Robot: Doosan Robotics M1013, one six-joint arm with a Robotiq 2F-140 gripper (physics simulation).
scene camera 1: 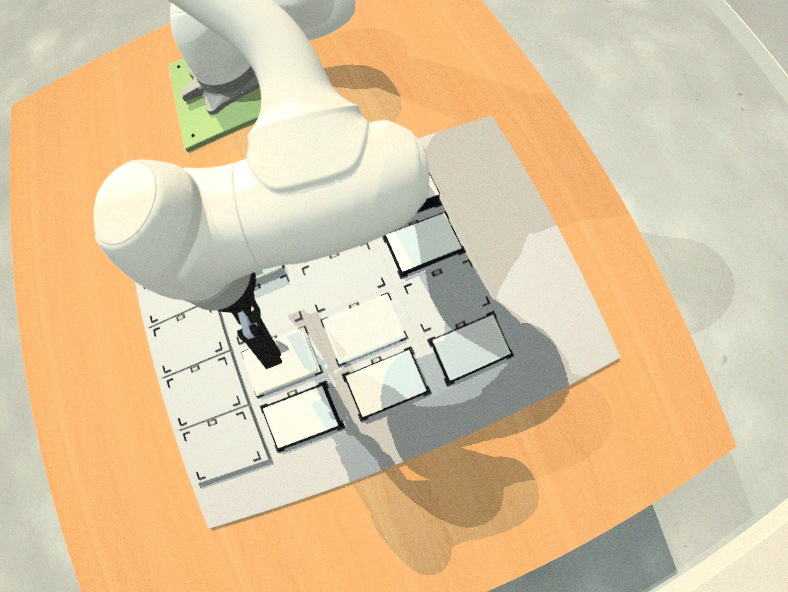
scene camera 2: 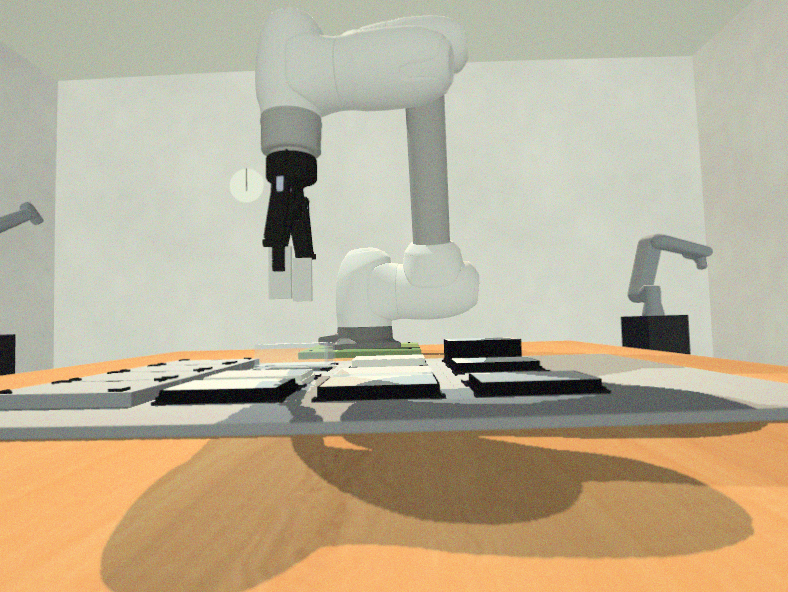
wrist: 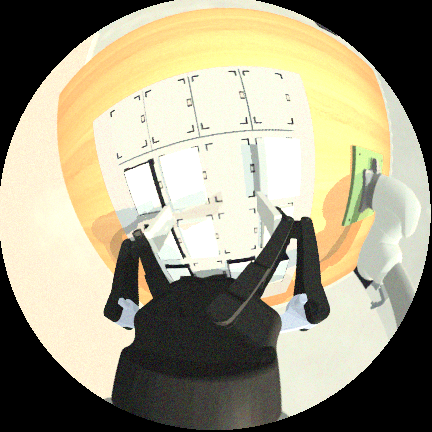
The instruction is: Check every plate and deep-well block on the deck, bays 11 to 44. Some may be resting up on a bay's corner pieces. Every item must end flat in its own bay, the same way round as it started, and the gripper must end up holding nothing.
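Pixels of known places: gripper, fingertip midpoint: [scene camera 1: 266, 312] [scene camera 2: 292, 300] [wrist: 212, 207]; arm's base at its link origin: [scene camera 1: 231, 75] [scene camera 2: 365, 346] [wrist: 369, 187].
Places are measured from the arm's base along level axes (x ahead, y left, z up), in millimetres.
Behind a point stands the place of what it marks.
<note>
My gripper [scene camera 2: 291, 296] @(z 105, x 626, y -146 mm) [wrist: 212, 207] @(z 105, x 626, y -146 mm) is open and empty, high above the deck. Three black-edged plates [scene camera 1: 300, 417] @(z 6, x 791, y -199 mm) [scene camera 1: 386, 383] @(z 6, x 814, y -37 mm) [scene camera 1: 471, 347] @(z 6, x 838, y 123 mm) stand in the front row. Behind them are two white plates [scene camera 1: 280, 366] @(z 6, x 693, y -186 mm) [scene camera 1: 363, 328] @(z 6, x 710, y -22 mm). A black-edged plate [scene camera 1: 425, 245] @(z 6, x 634, y 153 mm) [scene camera 2: 493, 364] @(z 2, x 666, y 142 mm) stands farther back at the right, before a taller black block [scene camera 2: 482, 348] @(z 19, x 561, y 161 mm). A tall pale block [scene camera 2: 293, 351] @(z 23, x 516, y -156 mm) [wrist: 282, 167] @(z 35, x 479, y -157 mm) stands at the back left; I cannot tell whether it is tilted. Another white plate [scene camera 2: 388, 361] @(z 2, x 537, y 3 mm) is at the back. The front plates look flat, but small corner offsets are too small to judge. The arm hides back bays in scene camera 1.
The grey deck board [scene camera 1: 573, 331] @(z -8, x 919, y 311 mm) lies on the wooden table [scene camera 1: 662, 407] @(z -19, x 1156, y 398 mm). A raised strip of bays with corner pieces [scene camera 1: 219, 446] @(z 6, x 765, y -365 mm) [wrist: 220, 105] @(z 6, x 558, y -309 mm) runs along the left. The green base plate [scene camera 1: 222, 124] @(z -1, x 133, y -73 mm) [wrist: 357, 185] @(z -1, x 125, y -32 mm) is behind the deck. Arm shadows cross the front bays.
</note>
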